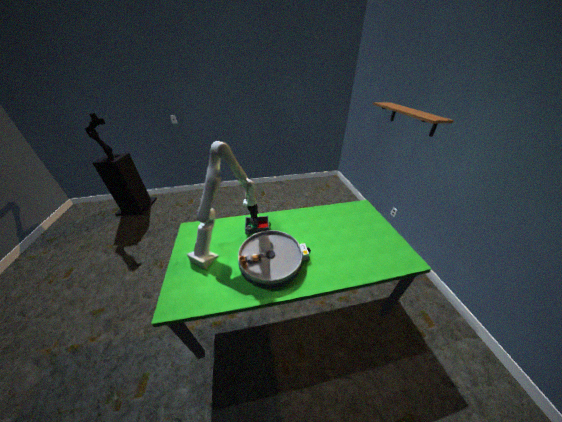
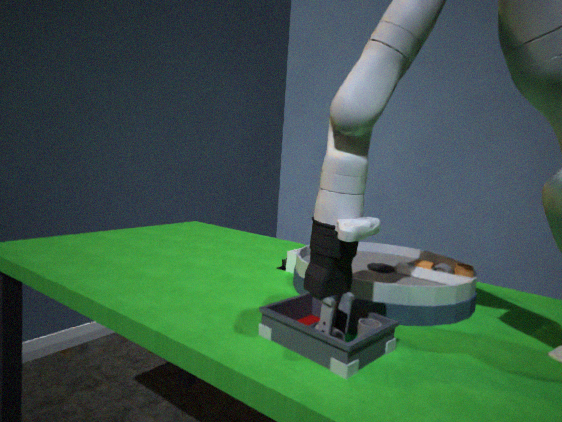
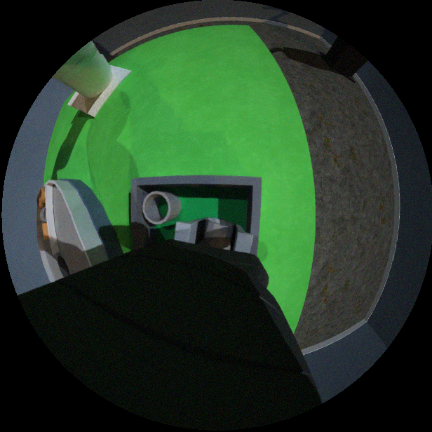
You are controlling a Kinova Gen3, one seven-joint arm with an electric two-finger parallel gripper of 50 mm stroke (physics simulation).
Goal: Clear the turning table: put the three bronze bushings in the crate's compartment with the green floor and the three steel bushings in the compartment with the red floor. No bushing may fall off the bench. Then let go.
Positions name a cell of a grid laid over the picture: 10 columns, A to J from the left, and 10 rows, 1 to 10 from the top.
Labels:
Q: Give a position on a turning table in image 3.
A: B6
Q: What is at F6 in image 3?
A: A steel bushing.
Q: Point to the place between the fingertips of my gripper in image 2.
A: F8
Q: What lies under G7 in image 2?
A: A turning table.

